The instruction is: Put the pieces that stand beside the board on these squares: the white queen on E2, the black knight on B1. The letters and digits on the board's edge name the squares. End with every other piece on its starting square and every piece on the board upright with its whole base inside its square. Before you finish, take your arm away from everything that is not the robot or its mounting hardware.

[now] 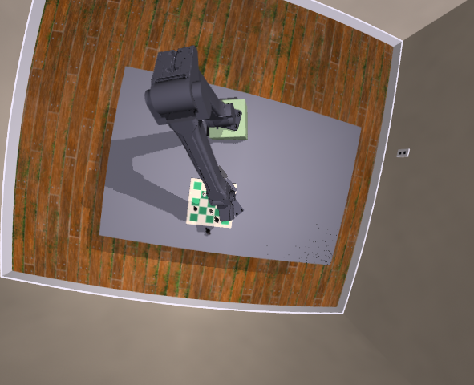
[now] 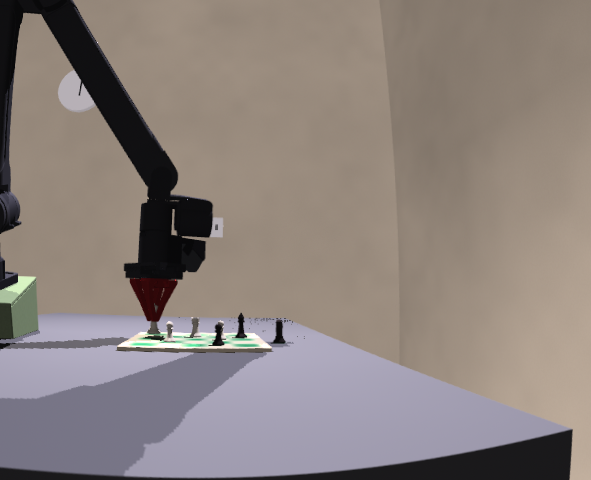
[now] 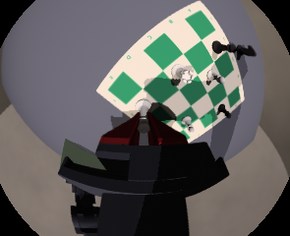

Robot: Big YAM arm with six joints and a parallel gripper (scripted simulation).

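Right now the green-and-cream chessboard is 8 cm ahead of my hand, 4 cm below it and 3 cm to the right of it.
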